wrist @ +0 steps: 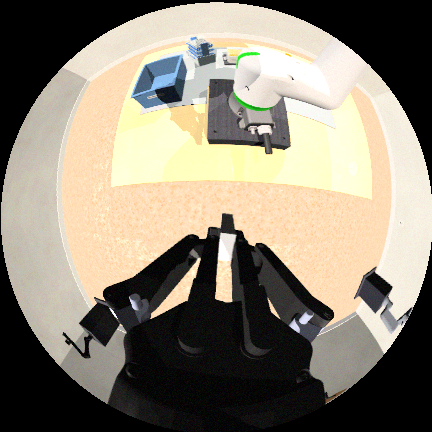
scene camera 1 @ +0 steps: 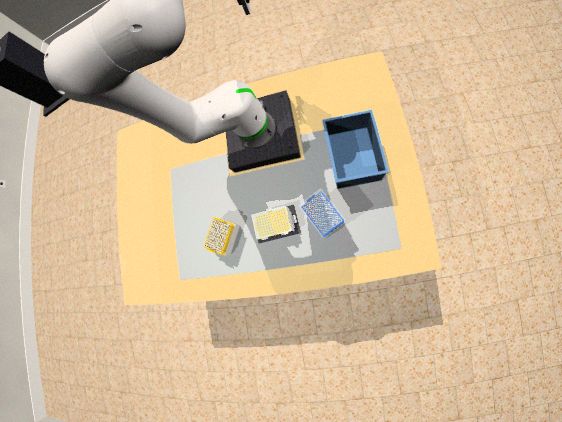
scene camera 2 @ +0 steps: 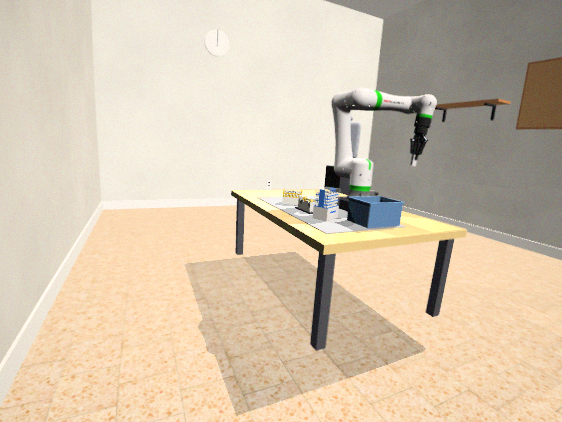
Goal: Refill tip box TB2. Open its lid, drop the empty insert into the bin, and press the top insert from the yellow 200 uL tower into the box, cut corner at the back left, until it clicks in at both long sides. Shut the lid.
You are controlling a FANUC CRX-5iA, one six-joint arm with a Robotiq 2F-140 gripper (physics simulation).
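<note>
The box in the middle of the mat, which I take as TB2 (scene camera 1: 273,222) (scene camera 2: 307,204) (wrist: 233,55), shows a yellow grid on top. I cannot tell its lid from its insert. The yellow tower (scene camera 1: 218,235) (scene camera 2: 292,196) stands left of it in scene camera 1; the arm mostly hides it in the wrist view. The blue bin (scene camera 1: 350,123) (scene camera 2: 385,215) (wrist: 172,95) stands at the right in scene camera 1; part of its floor shows and no insert can be made out there. My gripper (scene camera 2: 414,161) (wrist: 225,223) is shut and empty, high up beyond the base side of the table, far from these things.
A blue tower (scene camera 1: 323,213) (scene camera 2: 327,200) (wrist: 201,49) stands between the box and the bin. The dark base plate (scene camera 1: 260,161) (wrist: 220,135) carries the arm behind the grey mat (scene camera 1: 195,185). A wall shelf (scene camera 2: 475,104) shows beyond the gripper in scene camera 2.
</note>
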